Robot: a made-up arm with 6 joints.
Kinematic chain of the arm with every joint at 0, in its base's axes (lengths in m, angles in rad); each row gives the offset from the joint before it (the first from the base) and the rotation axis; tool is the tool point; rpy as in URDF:
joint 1: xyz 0 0 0.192 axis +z
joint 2: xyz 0 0 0 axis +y
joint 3: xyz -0.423 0 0.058 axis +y
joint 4: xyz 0.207 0 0.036 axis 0.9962 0 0.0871
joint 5: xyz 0 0 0 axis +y
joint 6: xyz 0.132 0 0.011 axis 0.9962 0 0.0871
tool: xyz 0 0 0 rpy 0 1.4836 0
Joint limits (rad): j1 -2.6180..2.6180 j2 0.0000..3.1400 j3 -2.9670..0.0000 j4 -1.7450..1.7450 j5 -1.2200..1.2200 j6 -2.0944..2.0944
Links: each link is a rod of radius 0.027 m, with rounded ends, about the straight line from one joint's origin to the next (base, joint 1, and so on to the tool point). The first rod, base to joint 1, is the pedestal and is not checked.
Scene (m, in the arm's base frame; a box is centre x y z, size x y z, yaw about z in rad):
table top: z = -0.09
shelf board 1: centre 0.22 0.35 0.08 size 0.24 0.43 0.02 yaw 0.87
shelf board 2: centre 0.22 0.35 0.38 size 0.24 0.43 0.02 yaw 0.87
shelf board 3: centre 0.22 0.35 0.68 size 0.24 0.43 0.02 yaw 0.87
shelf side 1: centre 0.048 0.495 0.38 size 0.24 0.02 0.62 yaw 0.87
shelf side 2: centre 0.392 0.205 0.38 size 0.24 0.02 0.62 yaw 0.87
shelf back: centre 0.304 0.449 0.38 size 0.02 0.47 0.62 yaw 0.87
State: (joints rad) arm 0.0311 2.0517 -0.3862 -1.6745 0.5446 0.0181
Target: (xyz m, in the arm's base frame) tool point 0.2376 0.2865 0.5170
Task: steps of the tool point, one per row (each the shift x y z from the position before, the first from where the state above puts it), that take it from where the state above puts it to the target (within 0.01 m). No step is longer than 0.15 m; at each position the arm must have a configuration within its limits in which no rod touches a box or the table.
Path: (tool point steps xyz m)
1: -0.0403 -0.0058 0.0686
2: -0.0558 -0.0026 0.0505
3: -0.0647 0.0014 0.0296
4: -0.0661 0.0056 0.0079
5: -0.0608 0.0091 -0.0125
6: -0.0495 0.0112 -0.0295
7: 0.0669 -0.0074 0.0793
8: 0.0830 0.0266 0.0619
9: 0.0806 0.0679 0.0402
10: 0.0571 0.1070 0.0150
11: 0.0155 0.1338 -0.0117

